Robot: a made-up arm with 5 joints.
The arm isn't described. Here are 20 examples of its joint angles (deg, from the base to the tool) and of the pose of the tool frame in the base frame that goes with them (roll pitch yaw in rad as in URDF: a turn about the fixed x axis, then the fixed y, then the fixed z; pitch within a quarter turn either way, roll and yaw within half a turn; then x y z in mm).
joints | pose
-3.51 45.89 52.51 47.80 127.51 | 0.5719 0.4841 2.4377 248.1 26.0 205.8
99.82 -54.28 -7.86 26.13 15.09 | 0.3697 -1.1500 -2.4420 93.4 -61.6 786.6
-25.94 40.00 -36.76 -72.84 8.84 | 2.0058 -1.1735 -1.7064 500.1 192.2 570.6
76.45 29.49 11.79 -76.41 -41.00 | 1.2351 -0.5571 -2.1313 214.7 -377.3 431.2
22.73 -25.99 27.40 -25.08 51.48 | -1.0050 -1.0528 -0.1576 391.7 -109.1 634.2
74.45 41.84 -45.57 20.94 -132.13 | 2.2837 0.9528 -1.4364 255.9 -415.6 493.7
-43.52 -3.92 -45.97 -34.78 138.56 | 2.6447 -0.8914 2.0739 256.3 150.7 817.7
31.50 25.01 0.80 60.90 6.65 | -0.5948 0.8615 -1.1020 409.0 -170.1 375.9
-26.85 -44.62 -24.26 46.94 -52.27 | 1.2049 -0.2711 -0.2212 206.6 65.9 780.2
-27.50 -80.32 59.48 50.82 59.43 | -0.9309 -0.1086 0.6820 251.6 73.1 566.5
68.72 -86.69 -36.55 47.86 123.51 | 2.9120 -0.8988 0.1654 28.9 246.0 720.3
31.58 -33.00 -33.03 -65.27 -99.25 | -2.3629 -1.1247 -2.5249 138.2 22.3 834.4
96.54 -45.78 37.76 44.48 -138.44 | 2.4410 1.2970 -1.7283 107.8 -210.1 575.5
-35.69 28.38 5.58 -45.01 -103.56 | 1.8390 0.3430 0.2300 458.5 278.0 430.0
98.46 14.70 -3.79 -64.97 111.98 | -2.7761 -0.8532 -0.6312 59.5 -349.4 601.3
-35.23 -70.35 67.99 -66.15 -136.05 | 2.4719 -0.5352 0.5715 226.1 112.3 639.1
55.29 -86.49 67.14 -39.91 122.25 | -2.9632 -0.8086 0.1107 170.0 -57.7 659.4
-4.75 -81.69 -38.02 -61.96 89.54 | 1.5109 0.4389 2.6865 -191.3 -16.0 647.5
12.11 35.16 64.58 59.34 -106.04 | -1.1974 -0.1976 -3.0002 212.7 12.8 268.0
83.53 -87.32 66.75 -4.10 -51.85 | 1.2313 -0.3120 -2.1582 137.3 -117.6 605.9
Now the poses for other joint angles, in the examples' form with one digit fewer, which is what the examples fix.
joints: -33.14 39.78 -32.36 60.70 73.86
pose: -0.890 0.572 0.992 477 238 413
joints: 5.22 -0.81 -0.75 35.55 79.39
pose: -1.192 0.045 0.305 485 -25 558
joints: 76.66 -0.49 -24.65 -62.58 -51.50
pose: 2.433 -0.907 -2.823 187 -256 752
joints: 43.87 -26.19 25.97 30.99 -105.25
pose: 1.398 0.997 -1.456 339 -173 559
